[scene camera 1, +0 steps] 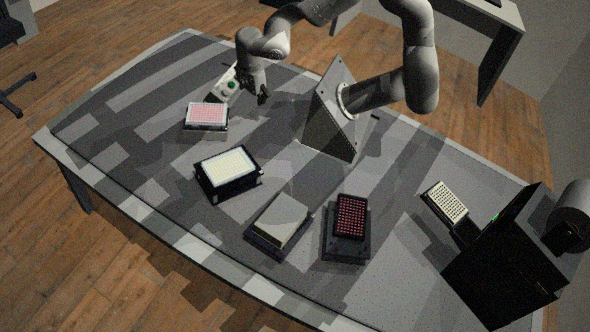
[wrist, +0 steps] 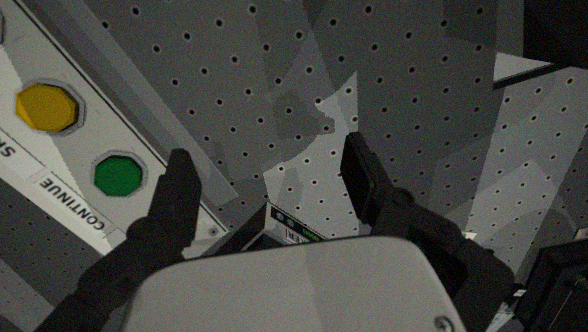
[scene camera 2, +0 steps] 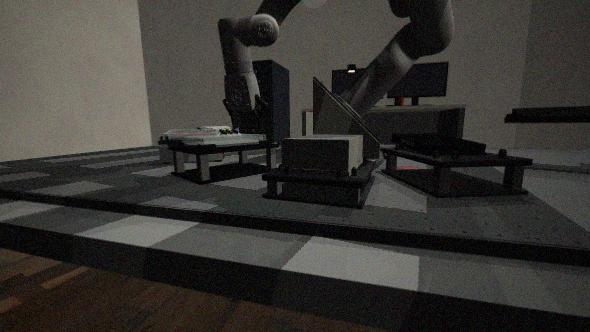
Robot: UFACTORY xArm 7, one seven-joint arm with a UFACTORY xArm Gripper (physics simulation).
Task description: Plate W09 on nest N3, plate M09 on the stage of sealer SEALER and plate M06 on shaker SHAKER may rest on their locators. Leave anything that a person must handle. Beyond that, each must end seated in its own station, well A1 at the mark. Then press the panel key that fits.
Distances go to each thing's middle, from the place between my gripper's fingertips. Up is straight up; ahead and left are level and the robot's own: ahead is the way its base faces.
The shaker station [scene camera 1: 198, 132] lies 15 cm ahead of my hand, 8 cm to the right of it and 4 cm below it. Also, from my hand: lidded plate [scene camera 1: 277, 224]: 36 cm ahead, 28 cm to the left, 2 cm below; yellow button [wrist: 42, 107]: 10 cm to the right, 7 cm behind, 1 cm below; green button [wrist: 116, 176]: 10 cm to the right, 2 cm behind, 1 cm below.
